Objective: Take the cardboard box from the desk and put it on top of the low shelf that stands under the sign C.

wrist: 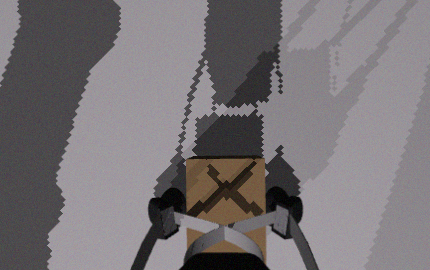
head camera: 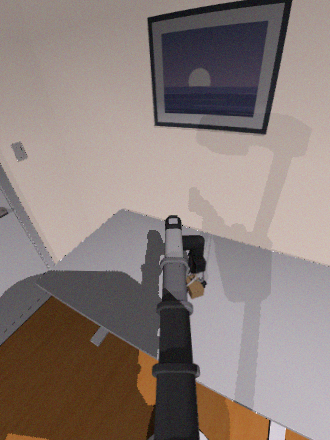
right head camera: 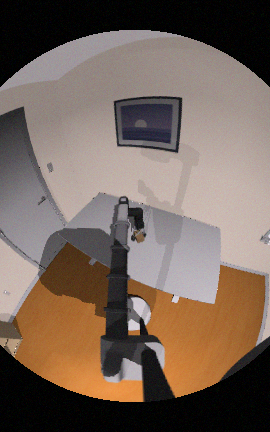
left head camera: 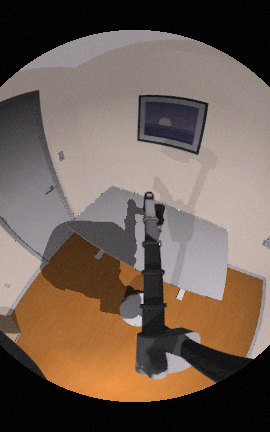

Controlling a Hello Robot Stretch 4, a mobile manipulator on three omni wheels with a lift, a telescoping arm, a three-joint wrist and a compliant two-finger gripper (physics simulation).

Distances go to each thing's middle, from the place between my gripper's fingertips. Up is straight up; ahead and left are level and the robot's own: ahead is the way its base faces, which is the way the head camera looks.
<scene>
I see my gripper 30 mm below the brown cardboard box [wrist: 222, 189]. The rest, counted from my hand: framed sunset picture [head camera: 219, 72] (460 mm ahead, 80 mm to the right, 840 mm above).
</scene>
